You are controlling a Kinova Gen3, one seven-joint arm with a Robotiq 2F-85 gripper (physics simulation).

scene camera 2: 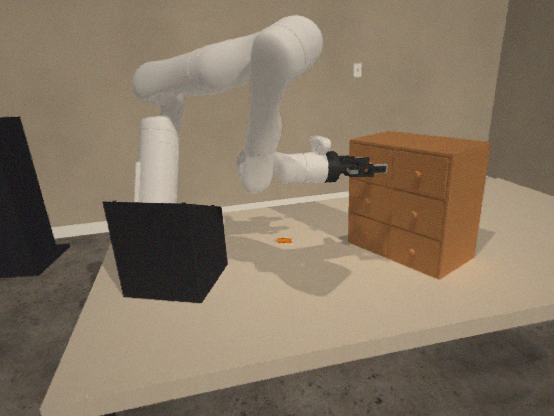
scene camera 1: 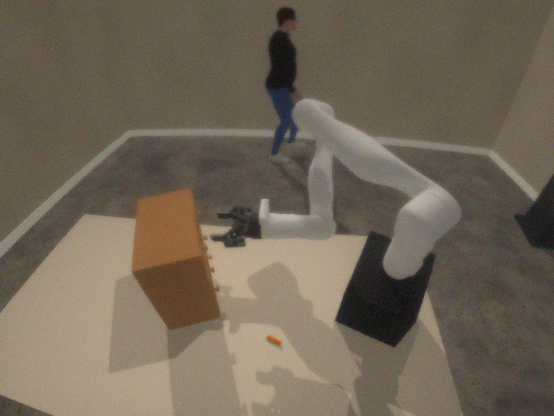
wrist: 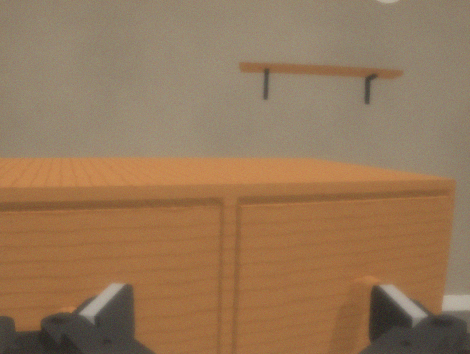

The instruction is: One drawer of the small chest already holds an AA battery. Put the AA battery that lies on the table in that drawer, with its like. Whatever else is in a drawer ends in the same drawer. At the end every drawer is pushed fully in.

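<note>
The small orange-brown wooden chest (scene camera 1: 165,235) (scene camera 2: 465,210) (wrist: 200,172) stands upright on the table, with drawers in two columns of three rows. The drawers that show look flush with the front; their insides are hidden. The orange AA battery (scene camera 1: 274,340) (scene camera 2: 284,240) lies on the table between the chest and the robot's base. My gripper (scene camera 1: 216,226) (scene camera 2: 384,168) (wrist: 252,312) is open and empty, held level and pointing at the top row from a little in front. In the wrist view, a top-right drawer knob (wrist: 369,279) shows partly behind the right finger.
The black base block (scene camera 1: 382,290) (scene camera 2: 170,250) carries the arm on the pale table (scene camera 1: 65,320) (scene camera 2: 300,330). A person (scene camera 1: 282,65) is on the floor beyond the table. A dark object (scene camera 1: 540,225) (scene camera 2: 25,200) stands off the table. A shelf (wrist: 320,70) hangs on the wall behind the chest.
</note>
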